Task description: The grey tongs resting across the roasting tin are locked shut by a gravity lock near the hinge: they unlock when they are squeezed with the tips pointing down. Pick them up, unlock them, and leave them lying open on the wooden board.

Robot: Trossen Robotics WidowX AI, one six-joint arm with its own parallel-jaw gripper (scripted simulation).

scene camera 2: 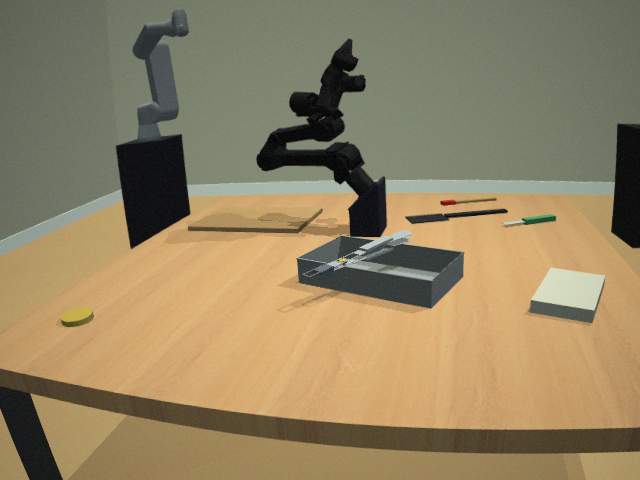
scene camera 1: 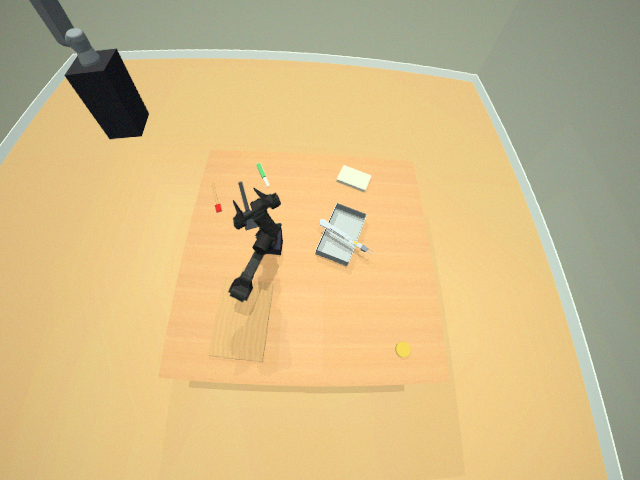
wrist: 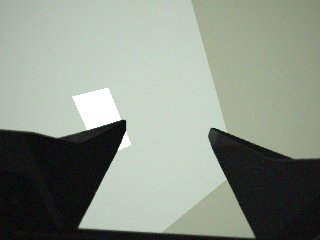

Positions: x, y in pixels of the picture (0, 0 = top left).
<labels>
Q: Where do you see a wooden board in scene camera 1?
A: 240, 329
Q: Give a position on a grey roasting tin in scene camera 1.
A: At 332, 247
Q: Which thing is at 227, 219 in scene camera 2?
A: A wooden board.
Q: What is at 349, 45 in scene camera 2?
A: My gripper.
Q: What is my gripper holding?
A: Nothing.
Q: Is my gripper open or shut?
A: Open.
</labels>
